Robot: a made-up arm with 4 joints.
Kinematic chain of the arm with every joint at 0, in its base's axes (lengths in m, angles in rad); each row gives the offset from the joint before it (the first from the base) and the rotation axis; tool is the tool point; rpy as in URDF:
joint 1: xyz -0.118 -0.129 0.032 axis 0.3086 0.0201 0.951
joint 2: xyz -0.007 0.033 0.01 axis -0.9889 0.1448 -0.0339
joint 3: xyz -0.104 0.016 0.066 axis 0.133 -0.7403 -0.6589
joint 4: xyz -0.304 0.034 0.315 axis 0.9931 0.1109 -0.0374
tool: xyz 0.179 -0.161 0.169 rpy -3.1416 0 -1.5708
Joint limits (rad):
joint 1: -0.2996..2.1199
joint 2: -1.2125..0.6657
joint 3: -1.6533..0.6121
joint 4: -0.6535..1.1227
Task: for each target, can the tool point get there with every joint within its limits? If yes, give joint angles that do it. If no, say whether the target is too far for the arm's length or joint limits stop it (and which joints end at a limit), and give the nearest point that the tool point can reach.
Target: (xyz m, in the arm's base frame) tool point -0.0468 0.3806 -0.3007
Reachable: no: joint limits stop it (at a limit: joint 1, joint 2) | nearest point 0.1441 0.0612 -0.0454 | short by 0.451 m
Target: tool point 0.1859 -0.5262 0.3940
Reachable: yes | joints 1.3690 -0.3630 -0.1249 -0.1808
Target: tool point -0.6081 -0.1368 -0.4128
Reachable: no: joint limits stop it (at a limit: joint 1, joint 2, joint 3) | nearest point -0.5426 -0.1835 -0.0368 | short by 0.384 m
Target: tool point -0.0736 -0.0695 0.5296
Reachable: yes | joints 1.7018 0.1924 -1.0722 0.1846
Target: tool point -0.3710 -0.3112 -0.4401
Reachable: no: joint limits stop it (at a limit: joint 2, joint 4) | nearest point -0.3445 -0.4541 -0.0901 | short by 0.379 m
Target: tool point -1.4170 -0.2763 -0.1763
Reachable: no: too far | nearest point -0.7072 -0.3200 0.1029 | short by 0.764 m
